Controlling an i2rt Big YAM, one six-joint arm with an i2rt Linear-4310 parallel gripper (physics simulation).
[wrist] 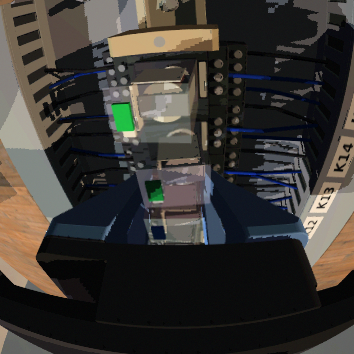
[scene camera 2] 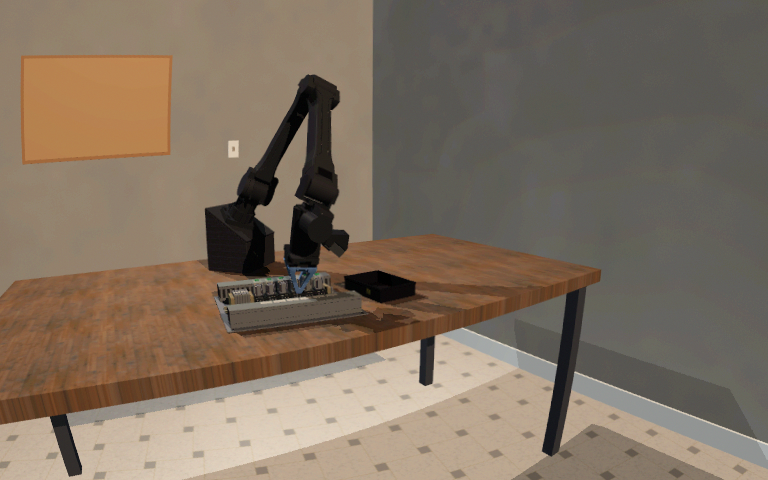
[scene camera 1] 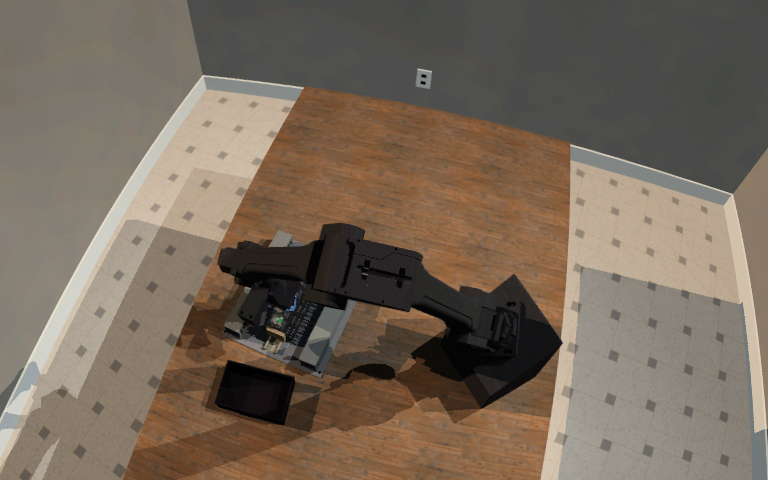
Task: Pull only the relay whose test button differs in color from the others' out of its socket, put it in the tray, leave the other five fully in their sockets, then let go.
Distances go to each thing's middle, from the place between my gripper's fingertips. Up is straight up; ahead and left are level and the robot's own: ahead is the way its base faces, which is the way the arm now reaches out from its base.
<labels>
My gripper is now 10 mm short of the tan end block [wrist: 186, 37], 70 mm to the right of it and 10 mm above it. The rest, counted from my hand: blue-button relay [wrist: 182, 223] (10 mm to the right, 10 mm above).
</labels>
